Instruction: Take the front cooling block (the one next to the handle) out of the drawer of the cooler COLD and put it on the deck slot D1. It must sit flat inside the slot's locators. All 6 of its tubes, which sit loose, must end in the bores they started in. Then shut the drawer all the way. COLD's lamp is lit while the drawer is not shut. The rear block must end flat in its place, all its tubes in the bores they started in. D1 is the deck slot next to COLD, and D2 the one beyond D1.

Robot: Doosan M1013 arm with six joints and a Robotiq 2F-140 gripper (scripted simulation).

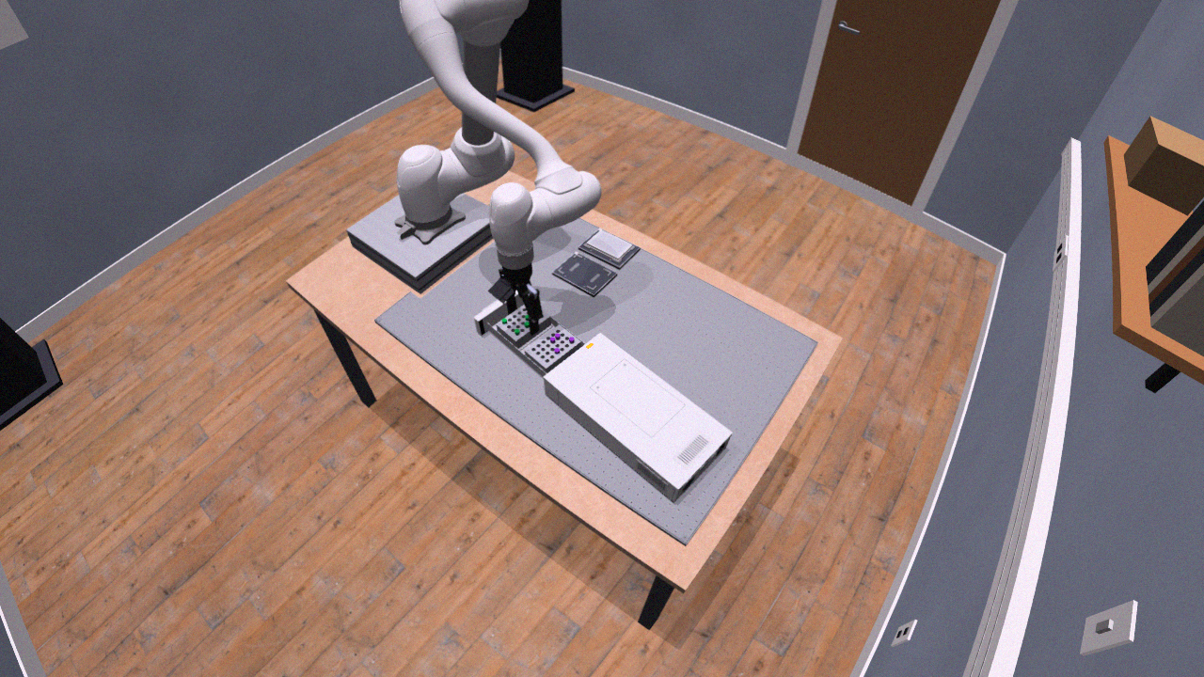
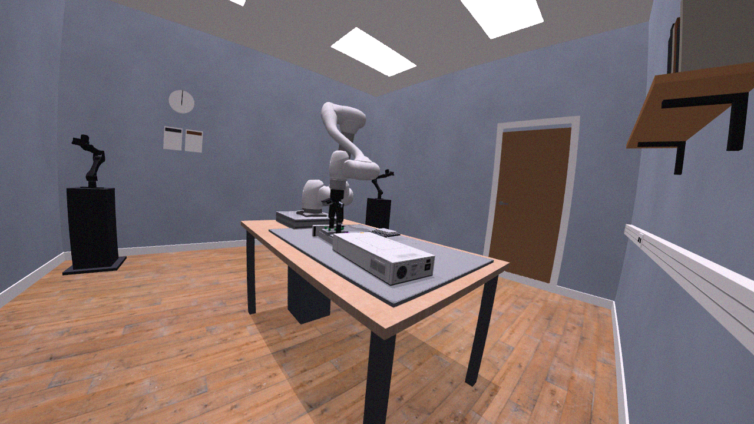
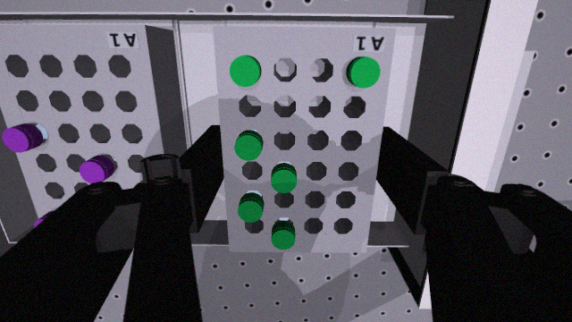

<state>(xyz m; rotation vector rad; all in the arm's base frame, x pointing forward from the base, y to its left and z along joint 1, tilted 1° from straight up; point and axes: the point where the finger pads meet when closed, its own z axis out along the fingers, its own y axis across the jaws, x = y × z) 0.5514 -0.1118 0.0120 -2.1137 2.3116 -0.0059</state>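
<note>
Right now my hand is 4 cm short of the drawer and 3 cm above it. Also, from my hand: perforated grey mat (16 cm ahead, 13 cm to the left, 7 cm below); then cooler COLD (23 cm ahead, 3 cm below, 2 cm to the right); then deck slot D1 (29 cm to the left, 7 cm below, 2 cm behind).
</note>
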